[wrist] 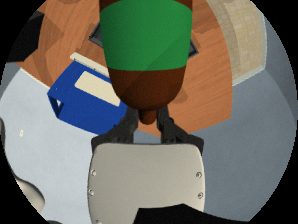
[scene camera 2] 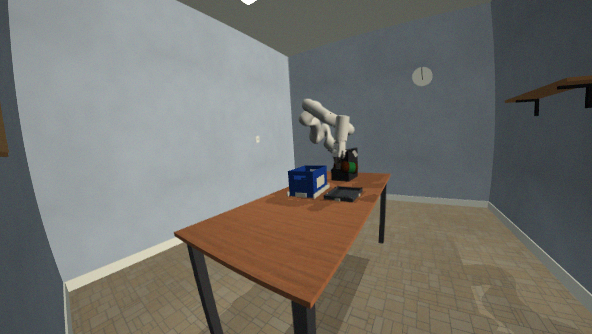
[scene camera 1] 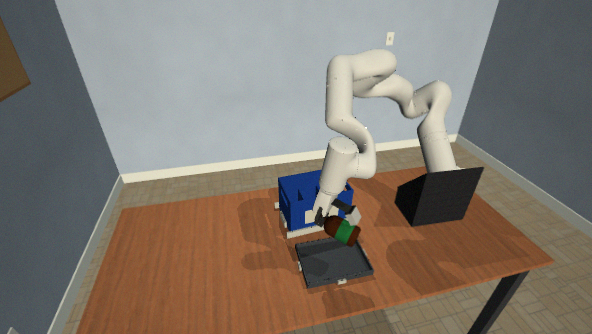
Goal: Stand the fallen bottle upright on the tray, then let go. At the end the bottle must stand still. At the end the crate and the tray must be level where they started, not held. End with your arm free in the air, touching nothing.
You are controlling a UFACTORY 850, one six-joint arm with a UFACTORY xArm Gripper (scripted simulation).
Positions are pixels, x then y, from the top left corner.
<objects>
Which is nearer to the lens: the blue crate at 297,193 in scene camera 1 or the tray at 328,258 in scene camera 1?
The tray.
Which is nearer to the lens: the bottle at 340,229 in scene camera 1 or the blue crate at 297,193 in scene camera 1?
The bottle.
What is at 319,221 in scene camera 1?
My gripper.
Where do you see a blue crate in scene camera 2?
At 301,180
</objects>
